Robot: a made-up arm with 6 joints. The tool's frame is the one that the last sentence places.
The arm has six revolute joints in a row. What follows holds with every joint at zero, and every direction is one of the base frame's. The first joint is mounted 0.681 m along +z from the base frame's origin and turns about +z. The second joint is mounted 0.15 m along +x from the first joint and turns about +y. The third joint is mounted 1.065 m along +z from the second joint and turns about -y. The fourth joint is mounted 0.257 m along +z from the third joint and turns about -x. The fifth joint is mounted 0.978 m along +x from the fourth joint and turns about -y. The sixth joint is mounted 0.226 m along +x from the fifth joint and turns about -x. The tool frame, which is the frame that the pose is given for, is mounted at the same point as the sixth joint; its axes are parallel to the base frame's.
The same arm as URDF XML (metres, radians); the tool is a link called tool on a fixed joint. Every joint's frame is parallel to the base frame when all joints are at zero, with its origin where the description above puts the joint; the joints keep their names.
<robot name="arm">
  <joint name="tool_fixed" type="fixed">
    <parent link="link6"/>
    <child link="tool"/>
    <origin xyz="0 0 0"/>
  </joint>
  <joint name="joint 6" type="continuous">
    <parent link="link5"/>
    <child link="link6"/>
    <origin xyz="0.226 0 0"/>
    <axis xyz="-1 0 0"/>
  </joint>
  <joint name="joint 5" type="continuous">
    <parent link="link4"/>
    <child link="link5"/>
    <origin xyz="0.978 0 0"/>
    <axis xyz="0 -1 0"/>
  </joint>
  <joint name="joint 4" type="continuous">
    <parent link="link3"/>
    <child link="link4"/>
    <origin xyz="0 0 0.257"/>
    <axis xyz="-1 0 0"/>
  </joint>
  <joint name="joint 3" type="continuous">
    <parent link="link2"/>
    <child link="link3"/>
    <origin xyz="0 0 1.065"/>
    <axis xyz="0 -1 0"/>
  </joint>
  <joint name="joint 2" type="continuous">
    <parent link="link1"/>
    <child link="link2"/>
    <origin xyz="0.15 0 0"/>
    <axis xyz="0 1 0"/>
  </joint>
  <joint name="joint 1" type="continuous">
    <parent link="base"/>
    <child link="link1"/>
    <origin xyz="0 0 0.681"/>
    <axis xyz="0 0 1"/>
  </joint>
  <link name="base"/>
  <link name="link1"/>
  <link name="link2"/>
  <link name="link3"/>
  <link name="link4"/>
  <link name="link5"/>
  <link name="link6"/>
  <link name="tool"/>
</robot>

